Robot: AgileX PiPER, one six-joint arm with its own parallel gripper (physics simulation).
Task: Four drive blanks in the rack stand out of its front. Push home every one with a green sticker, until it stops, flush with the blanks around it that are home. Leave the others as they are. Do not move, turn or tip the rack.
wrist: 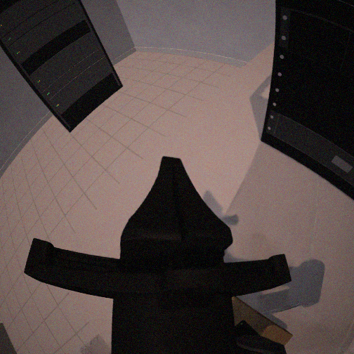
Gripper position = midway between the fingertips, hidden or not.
Note:
I see my gripper (168, 166) and a black rack (301, 120).

